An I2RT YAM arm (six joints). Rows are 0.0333 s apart.
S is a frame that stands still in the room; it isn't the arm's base.
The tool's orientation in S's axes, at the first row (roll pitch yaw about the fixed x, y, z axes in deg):
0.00 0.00 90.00
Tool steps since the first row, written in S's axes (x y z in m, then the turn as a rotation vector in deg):
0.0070 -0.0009 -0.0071 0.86 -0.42 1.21
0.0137 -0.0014 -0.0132 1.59 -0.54 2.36
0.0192 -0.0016 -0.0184 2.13 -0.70 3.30
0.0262 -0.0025 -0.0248 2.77 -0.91 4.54
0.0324 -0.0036 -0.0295 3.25 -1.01 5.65
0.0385 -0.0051 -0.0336 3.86 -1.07 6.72
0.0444 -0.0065 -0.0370 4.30 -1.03 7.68
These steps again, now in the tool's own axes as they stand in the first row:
-0.0009 -0.0070 -0.0071 -0.42 -0.86 1.21
-0.0014 -0.0137 -0.0132 -0.54 -1.59 2.36
-0.0016 -0.0192 -0.0184 -0.70 -2.13 3.30
-0.0025 -0.0262 -0.0248 -0.91 -2.77 4.54
-0.0036 -0.0324 -0.0295 -1.01 -3.25 5.65
-0.0051 -0.0385 -0.0336 -1.07 -3.86 6.72
-0.0065 -0.0444 -0.0370 -1.03 -4.30 7.68

